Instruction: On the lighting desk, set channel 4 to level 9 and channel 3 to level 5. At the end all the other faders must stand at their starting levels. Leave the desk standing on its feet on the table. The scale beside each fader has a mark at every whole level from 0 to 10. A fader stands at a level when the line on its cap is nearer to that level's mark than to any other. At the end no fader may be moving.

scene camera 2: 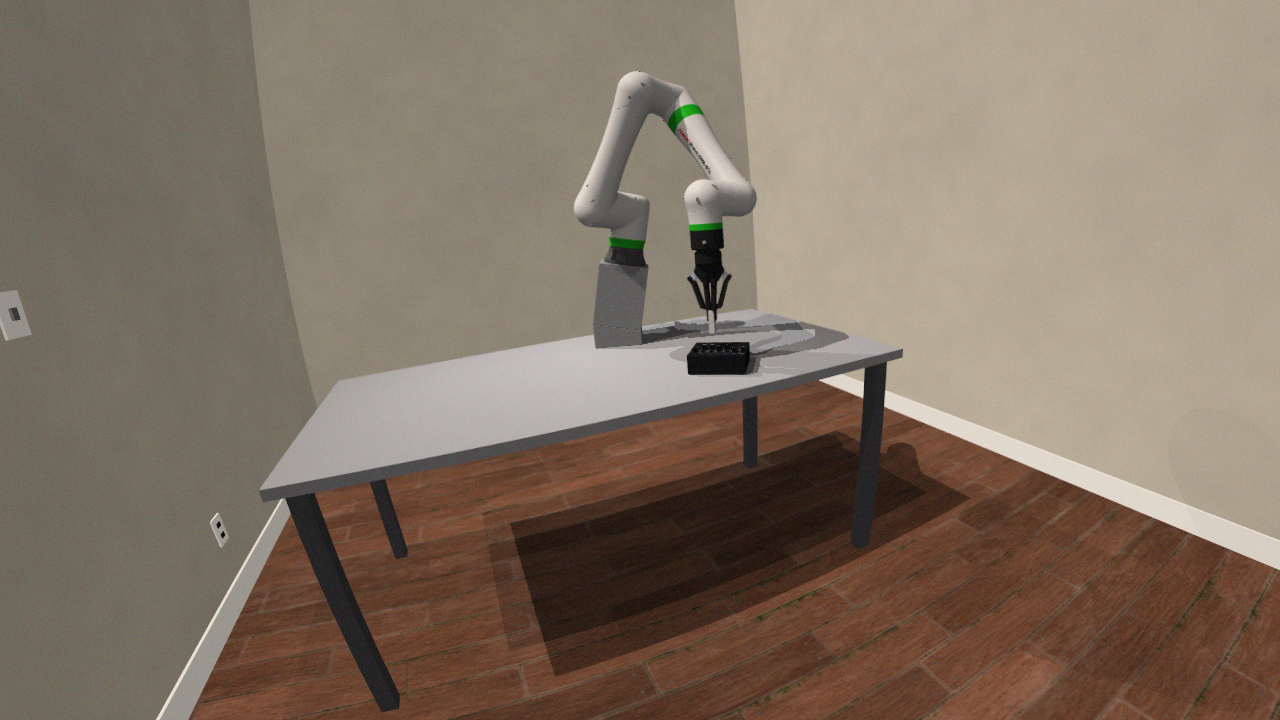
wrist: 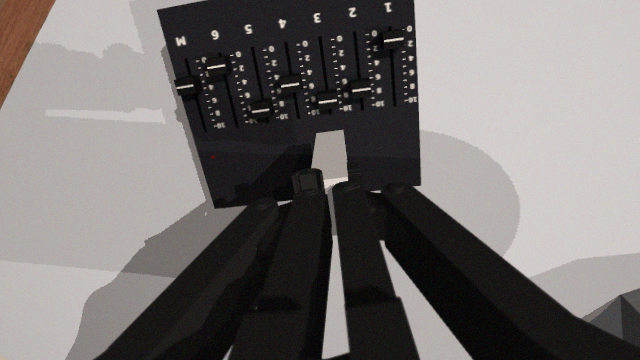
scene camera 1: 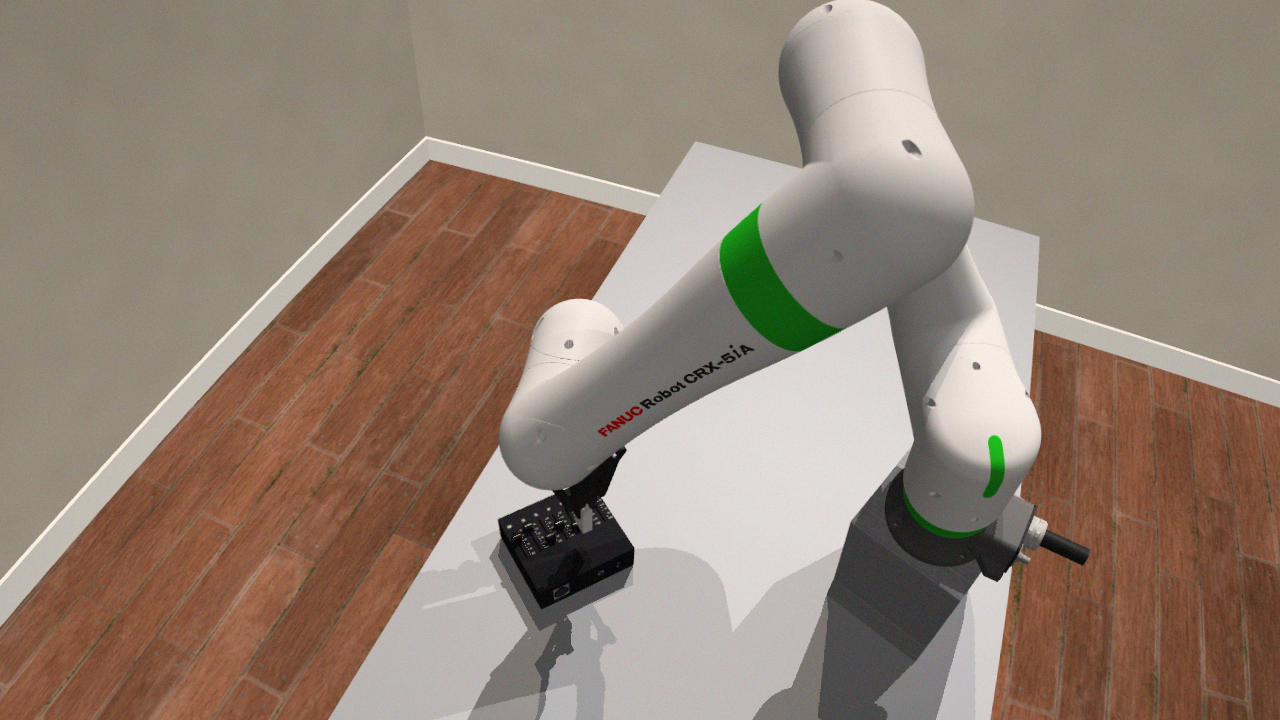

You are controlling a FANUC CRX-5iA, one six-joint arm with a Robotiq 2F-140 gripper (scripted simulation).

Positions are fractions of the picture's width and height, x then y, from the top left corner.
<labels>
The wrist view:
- my gripper: 0.52, 0.43
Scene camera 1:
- my gripper: 0.46, 0.73
</labels>
